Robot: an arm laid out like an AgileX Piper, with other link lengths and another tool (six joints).
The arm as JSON. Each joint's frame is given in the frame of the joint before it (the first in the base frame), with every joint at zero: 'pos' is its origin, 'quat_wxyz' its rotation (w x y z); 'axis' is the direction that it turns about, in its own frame. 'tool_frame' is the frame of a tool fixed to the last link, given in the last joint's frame.
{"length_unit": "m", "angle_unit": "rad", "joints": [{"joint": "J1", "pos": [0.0, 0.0, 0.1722], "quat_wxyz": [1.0, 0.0, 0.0, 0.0], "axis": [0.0, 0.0, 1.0]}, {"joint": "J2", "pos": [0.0, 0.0, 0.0], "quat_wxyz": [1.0, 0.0, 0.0, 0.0], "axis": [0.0, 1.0, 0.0]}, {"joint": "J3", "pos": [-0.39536, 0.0, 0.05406], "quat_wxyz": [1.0, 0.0, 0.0, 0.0], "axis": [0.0, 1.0, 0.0]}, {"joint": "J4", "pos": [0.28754, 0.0, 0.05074], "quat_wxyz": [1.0, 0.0, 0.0, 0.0], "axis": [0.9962, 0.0, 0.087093]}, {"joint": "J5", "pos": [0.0, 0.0, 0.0], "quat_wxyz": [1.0, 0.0, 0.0, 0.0], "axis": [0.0, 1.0, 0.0]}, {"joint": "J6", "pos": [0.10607, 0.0, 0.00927], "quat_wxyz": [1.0, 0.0, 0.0, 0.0], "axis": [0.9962, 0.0, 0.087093]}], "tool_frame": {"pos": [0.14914, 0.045, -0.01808], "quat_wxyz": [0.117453, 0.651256, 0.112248, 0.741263]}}
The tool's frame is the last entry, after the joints.
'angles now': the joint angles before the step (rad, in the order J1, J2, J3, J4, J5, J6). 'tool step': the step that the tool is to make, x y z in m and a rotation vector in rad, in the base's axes. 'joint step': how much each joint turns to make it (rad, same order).
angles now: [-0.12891, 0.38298, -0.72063, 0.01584, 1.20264, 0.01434]
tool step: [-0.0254, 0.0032, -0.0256, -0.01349, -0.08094, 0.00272]
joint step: [-0.00019, -0.16699, 0.08149, 0.00015, 0.00356, -0.00415]
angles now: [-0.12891, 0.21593, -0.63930, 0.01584, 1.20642, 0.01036]
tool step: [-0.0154, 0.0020, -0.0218, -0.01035, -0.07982, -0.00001]
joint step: [-0.00004, -0.14427, 0.06388, 0.00002, -0.00009, -0.00003]
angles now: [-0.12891, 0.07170, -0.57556, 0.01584, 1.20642, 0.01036]
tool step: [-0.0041, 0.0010, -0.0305, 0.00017, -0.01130, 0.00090]
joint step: [-0.00011, -0.08465, 0.08198, 0.00194, -0.00851, -0.00008]
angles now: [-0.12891, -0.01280, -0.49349, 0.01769, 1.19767, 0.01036]
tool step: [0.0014, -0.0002, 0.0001, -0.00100, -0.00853, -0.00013]
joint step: [0.00007, -0.00349, 0.00423, -0.00004, -0.00933, 0.00006]
